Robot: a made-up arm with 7 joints. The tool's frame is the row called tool. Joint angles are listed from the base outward.
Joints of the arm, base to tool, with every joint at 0 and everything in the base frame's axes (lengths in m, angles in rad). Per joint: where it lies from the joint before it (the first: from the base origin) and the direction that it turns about. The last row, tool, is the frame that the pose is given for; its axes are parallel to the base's.
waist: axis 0 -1 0 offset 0.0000 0.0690 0.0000
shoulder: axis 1 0 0 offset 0.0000 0.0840 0.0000
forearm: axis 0 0 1 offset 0.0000 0.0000 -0.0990
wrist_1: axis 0 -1 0 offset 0.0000 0.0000 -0.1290
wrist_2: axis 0 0 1 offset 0.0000 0.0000 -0.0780
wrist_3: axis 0 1 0 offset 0.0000 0.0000 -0.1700
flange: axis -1 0 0 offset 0.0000 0.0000 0.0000
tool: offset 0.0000 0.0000 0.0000
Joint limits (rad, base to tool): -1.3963..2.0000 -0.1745..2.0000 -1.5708..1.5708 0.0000..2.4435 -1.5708..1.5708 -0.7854..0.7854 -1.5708..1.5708
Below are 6 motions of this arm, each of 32 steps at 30 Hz.
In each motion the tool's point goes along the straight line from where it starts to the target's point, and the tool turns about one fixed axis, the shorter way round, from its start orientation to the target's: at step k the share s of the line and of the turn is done. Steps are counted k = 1, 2, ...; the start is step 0. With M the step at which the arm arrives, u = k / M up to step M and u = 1 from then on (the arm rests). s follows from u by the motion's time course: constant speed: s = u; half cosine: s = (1 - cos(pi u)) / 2; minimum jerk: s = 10 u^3 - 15 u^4 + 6 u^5.
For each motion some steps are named. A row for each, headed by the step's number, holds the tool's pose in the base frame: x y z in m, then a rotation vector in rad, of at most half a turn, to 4 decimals.
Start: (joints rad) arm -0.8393 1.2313 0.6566 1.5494 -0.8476 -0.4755 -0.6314
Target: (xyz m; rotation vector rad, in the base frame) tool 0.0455 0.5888 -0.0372 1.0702 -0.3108 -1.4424
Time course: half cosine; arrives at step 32
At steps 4, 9, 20, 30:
4: 0.1745 0.4297 -0.1002 1.4105 -1.4418 -1.7396
9: 0.1551 0.4536 -0.0907 1.3713 -1.2591 -1.7135
20: 0.0869 0.5377 -0.0574 1.1978 -0.6528 -1.5667
30: 0.0468 0.5872 -0.0378 1.0744 -0.3212 -1.4466

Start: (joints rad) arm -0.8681 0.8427 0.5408 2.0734 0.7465 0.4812 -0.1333
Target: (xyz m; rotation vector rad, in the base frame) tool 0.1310 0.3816 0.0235 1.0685 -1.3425 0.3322
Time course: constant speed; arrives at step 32
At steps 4, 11, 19, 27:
4: 0.1293 0.3176 -0.1151 0.3677 -1.0097 -0.0645
11: 0.1297 0.3336 -0.0804 0.5405 -1.1015 0.0301
19: 0.1302 0.3519 -0.0408 0.7400 -1.1997 0.1419
27: 0.1307 0.3702 -0.0012 0.9415 -1.2901 0.2577

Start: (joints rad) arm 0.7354 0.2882 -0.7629 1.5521 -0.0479 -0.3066 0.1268
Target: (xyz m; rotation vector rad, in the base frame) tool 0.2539 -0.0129 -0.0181 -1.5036 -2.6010 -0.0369
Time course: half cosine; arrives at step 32
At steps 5, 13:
5: 0.3116 0.0508 -0.0775 -0.2992 -2.2943 -1.1498
13: 0.2935 0.0308 -0.0589 -0.6789 -2.4726 -0.8515

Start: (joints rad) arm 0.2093 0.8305 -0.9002 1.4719 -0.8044 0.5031 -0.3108
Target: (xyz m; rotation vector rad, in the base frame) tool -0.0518 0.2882 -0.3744 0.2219 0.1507 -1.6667
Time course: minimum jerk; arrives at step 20
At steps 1, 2, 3, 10, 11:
1: 0.2148 0.2091 -0.2745 1.2495 -1.0361 -1.5326
2: 0.2128 0.2097 -0.2752 1.2423 -1.0271 -1.5360
3: 0.2080 0.2111 -0.2770 1.2245 -1.0052 -1.5442
10: 0.0816 0.2486 -0.3244 0.7456 -0.4348 -1.6789
11: 0.0568 0.2560 -0.3337 0.6490 -0.3240 -1.6882

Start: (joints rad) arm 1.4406 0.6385 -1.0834 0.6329 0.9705 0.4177 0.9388
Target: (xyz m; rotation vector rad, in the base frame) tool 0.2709 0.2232 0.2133 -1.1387 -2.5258 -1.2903
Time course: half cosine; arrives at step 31
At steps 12, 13, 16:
12: 0.3756 0.2776 0.0787 -0.7602 -1.5911 -0.8565
13: 0.3680 0.2737 0.0883 -0.7880 -1.6576 -0.8882
16: 0.3446 0.2615 0.1184 -0.8740 -1.8654 -0.9865

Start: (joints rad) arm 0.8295 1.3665 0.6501 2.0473 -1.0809 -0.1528 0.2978
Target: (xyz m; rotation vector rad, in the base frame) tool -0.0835 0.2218 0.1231 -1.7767 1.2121 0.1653
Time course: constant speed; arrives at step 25
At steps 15, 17, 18, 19, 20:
15: -0.0344 0.2499 0.1546 -2.2211 1.1234 0.3101
17: -0.0442 0.2442 0.1483 -2.1326 1.1456 0.2801
18: -0.0491 0.2414 0.1452 -2.0883 1.1559 0.2652
19: -0.0540 0.2386 0.1420 -2.0439 1.1655 0.2506
20: -0.0590 0.2358 0.1389 -1.9995 1.1747 0.2360

